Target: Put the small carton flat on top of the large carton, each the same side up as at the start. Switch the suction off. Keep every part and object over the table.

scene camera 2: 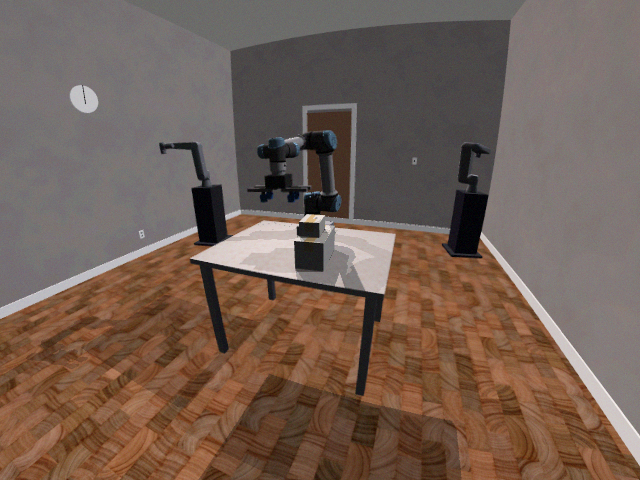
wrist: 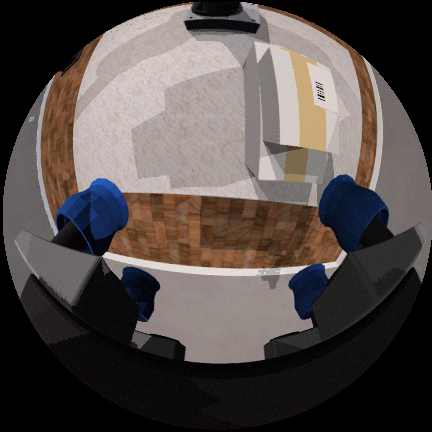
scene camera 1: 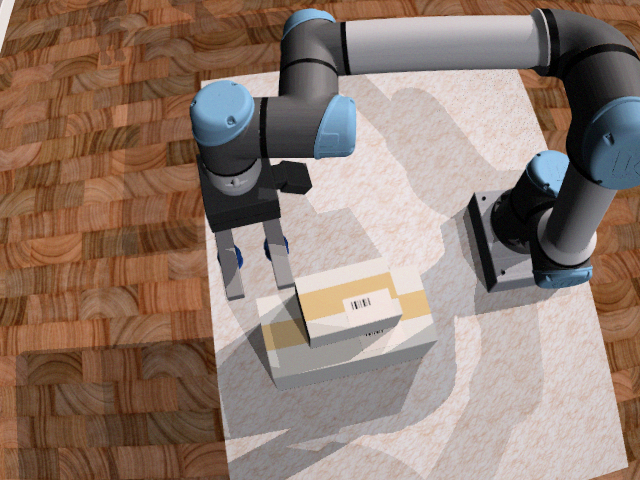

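Pixels of known places: hand, its tool point: (scene camera 2: 280, 200) (wrist: 224, 255); arm's base, origin of its link: (scene camera 1: 521, 222).
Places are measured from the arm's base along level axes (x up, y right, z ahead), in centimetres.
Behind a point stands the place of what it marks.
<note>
The small carton (scene camera 1: 323, 304) @[x 16.5, y -8.5, z 48.8 cm] (scene camera 2: 311, 227) @[x 13.9, y -9.3, z 52.5 cm] (wrist: 286, 100) @[x 16.5, y -4.2, z 46.0 cm] lies flat on top of the large carton (scene camera 1: 310, 364) @[x 8.7, y -16.2, z 53.5 cm] (scene camera 2: 309, 255) @[x 1.6, y -9.6, z 60.0 cm] (wrist: 252, 125) @[x 2.8, y -2.5, z 49.2 cm]. Its tan tape and white barcode label face up. The large carton stands on the table, with tape and part of a barcode showing on its top; the rest of its top is hidden under the small one. My suction gripper (scene camera 1: 242, 211) @[x 28.7, y 5.1, z 57.2 cm] (scene camera 2: 279, 196) @[x 28.7, y 5.1, z 57.2 cm] (wrist: 225, 250) @[x 28.7, y 5.1, z 57.2 cm] is in the air above and to one side of the cartons, toward the left table edge in scene camera 1. Its blue cups touch nothing and hold nothing.
The pale table (scene camera 1: 547, 382) @[x -6.5, y -34.6, z 6.0 cm] (scene camera 2: 237, 255) @[x -6.5, y 36.3, z 48.9 cm] (wrist: 200, 120) @[x -6.5, y 8.7, z 46.4 cm] carries the cartons and the arm's base plate (scene camera 1: 498, 268) @[x 0.4, y -8.1, z 10.1 cm] (wrist: 222, 25) @[x -4.2, y -0.8, z 9.9 cm]. In scene camera 2, two black pedestals (scene camera 2: 209, 214) (scene camera 2: 466, 222) with small arms stand on the floor behind the table.
</note>
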